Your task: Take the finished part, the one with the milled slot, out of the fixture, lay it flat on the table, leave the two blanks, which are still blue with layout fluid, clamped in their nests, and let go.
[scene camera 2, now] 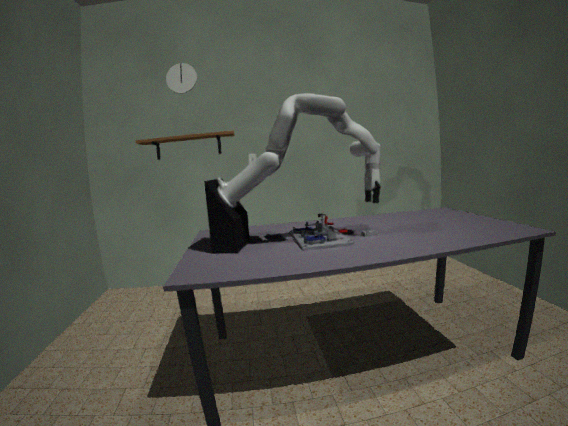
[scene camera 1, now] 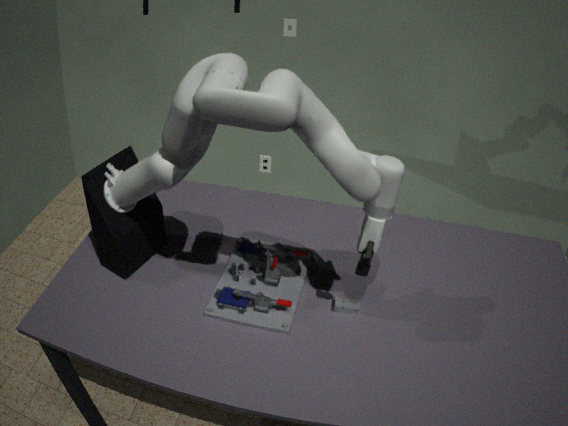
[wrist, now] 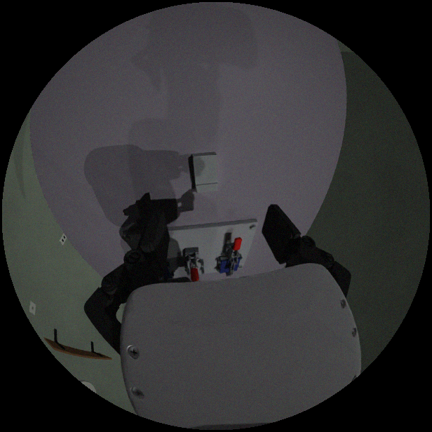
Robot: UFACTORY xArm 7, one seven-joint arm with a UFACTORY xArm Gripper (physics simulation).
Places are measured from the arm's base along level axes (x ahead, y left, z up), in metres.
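Pixels of known places: gripper, fingertip midpoint: [scene camera 2: 371,202] [scene camera 1: 362,263]; arm's base, link origin: [scene camera 2: 226,197] [scene camera 1: 120,192].
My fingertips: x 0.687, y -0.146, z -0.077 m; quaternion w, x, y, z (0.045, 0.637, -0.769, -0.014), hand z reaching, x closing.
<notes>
For each thing: its middle in the pictures, then the offset to it from my fingertips. "spot": a spot on its surface instead.
- finished part, body centre: [scene camera 1: 346,305] [scene camera 2: 369,233] dx -0.020, dy -0.004, dz -0.153 m
- fixture plate, body centre: [scene camera 1: 261,281] [scene camera 2: 319,237] dx -0.261, dy +0.079, dz -0.155 m
- middle clamp's red handle, surface spot: [scene camera 1: 275,262] [scene camera 2: 326,218] spot: dx -0.223, dy +0.064, dz -0.066 m
- far clamp's red handle, surface spot: [scene camera 1: 300,254] spot: dx -0.156, dy +0.165, dz -0.115 m
The finished part [scene camera 1: 346,305] [scene camera 2: 369,233] [wrist: 206,172], a pale grey block, lies flat on the table beside the fixture plate [scene camera 1: 265,322] [scene camera 2: 327,245] [wrist: 210,231]. In the wrist view a thin line crosses its top near one end. My gripper [scene camera 1: 363,270] [scene camera 2: 372,200] [wrist: 217,220] is open and empty, well above the table and the part, fingers pointing down. One blue blank [scene camera 1: 233,298] [scene camera 2: 315,239] [wrist: 230,265] sits in the near nest under a clamp arm. The other blue blank [scene camera 1: 249,248] sits in the far nest, in deep shadow. The middle nest holds no block.
The near clamp's red handle [scene camera 1: 284,303] [wrist: 237,244] lies low. The middle clamp's red handle [scene camera 1: 275,262] [scene camera 2: 326,220] stands up. The far clamp's red handle [scene camera 1: 300,254] lies low. The black arm base [scene camera 1: 120,240] [scene camera 2: 225,225] stands at the table's left end.
</notes>
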